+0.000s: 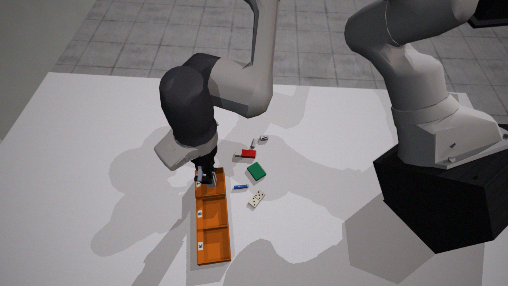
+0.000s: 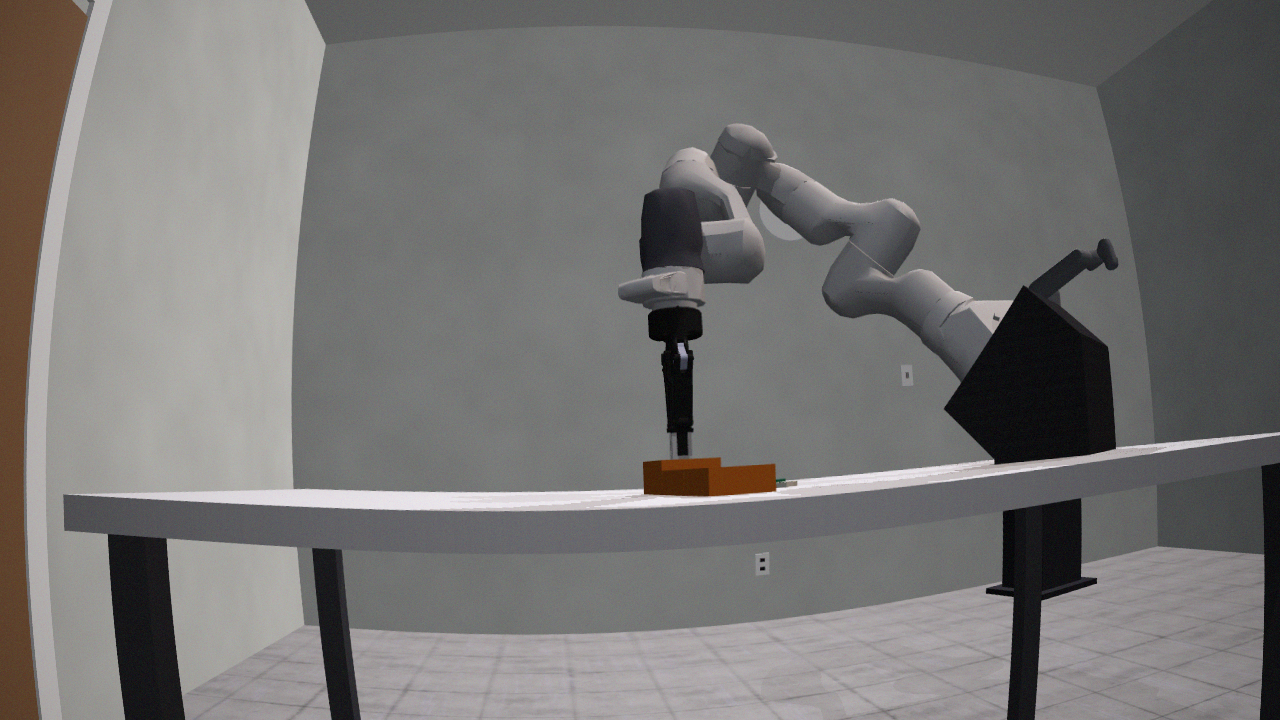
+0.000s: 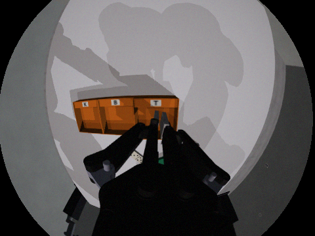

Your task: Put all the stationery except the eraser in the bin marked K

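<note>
The tray is 9 cm to the left of my hand and 3 cm below it. Also, from my hand: white domino 13 cm behind, 6 cm to the left, 5 cm below; eraser 11 cm behind, 10 cm to the right, 4 cm below; small blue pen-like stick 9 cm behind, 2 cm to the left, 5 cm below.
</note>
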